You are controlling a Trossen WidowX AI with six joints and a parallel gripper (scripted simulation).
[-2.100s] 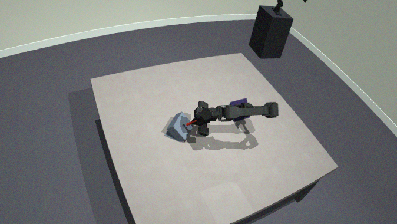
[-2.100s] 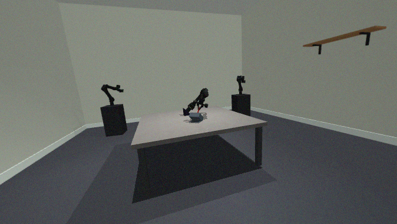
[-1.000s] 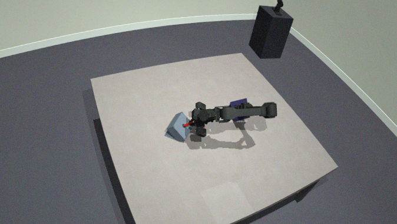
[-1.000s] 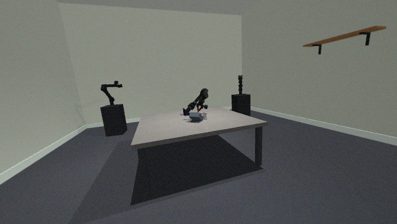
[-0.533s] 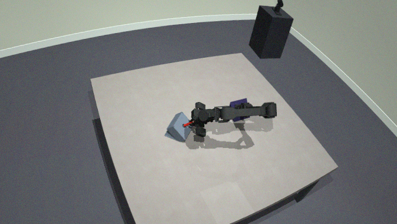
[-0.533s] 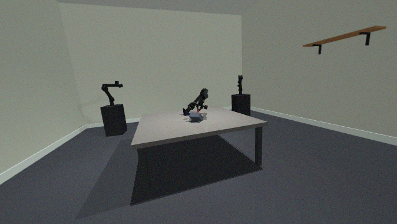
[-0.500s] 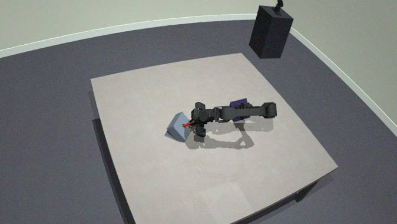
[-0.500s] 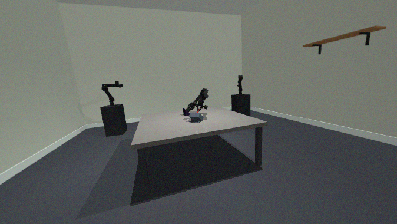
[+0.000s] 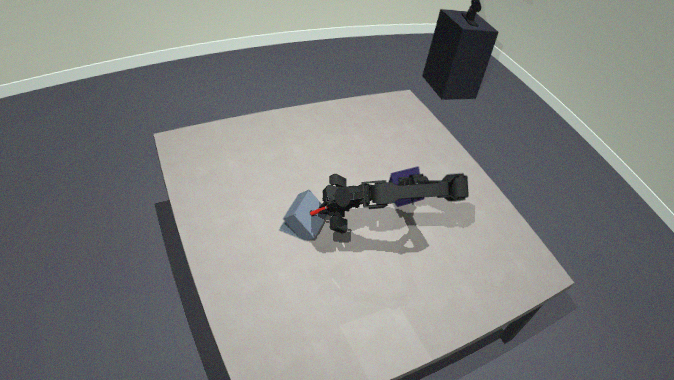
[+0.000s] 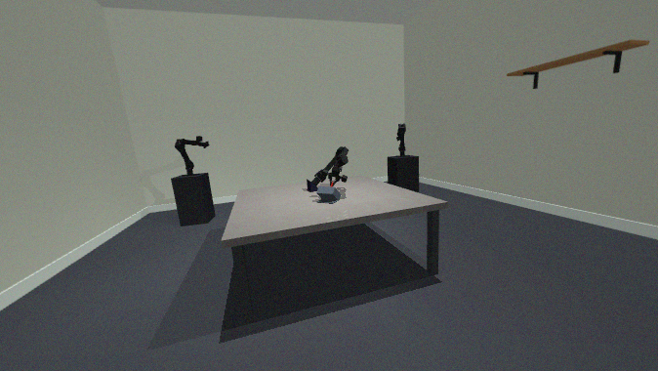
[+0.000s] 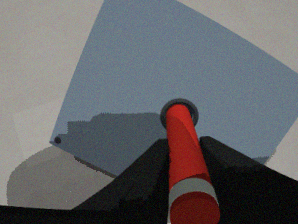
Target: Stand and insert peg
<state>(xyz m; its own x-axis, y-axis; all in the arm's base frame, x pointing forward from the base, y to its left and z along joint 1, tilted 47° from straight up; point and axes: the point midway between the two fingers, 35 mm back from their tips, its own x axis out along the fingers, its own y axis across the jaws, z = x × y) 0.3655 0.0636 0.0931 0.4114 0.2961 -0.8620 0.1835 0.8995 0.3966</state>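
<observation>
Now: gripper tip 3 cm short of the blue-grey sloped panel, 3 cm to the left of it and 5 cm above it. Also, from my gripper tip: red peg 1 cm behind, 1 cm to the left, 1 cm above.
</observation>
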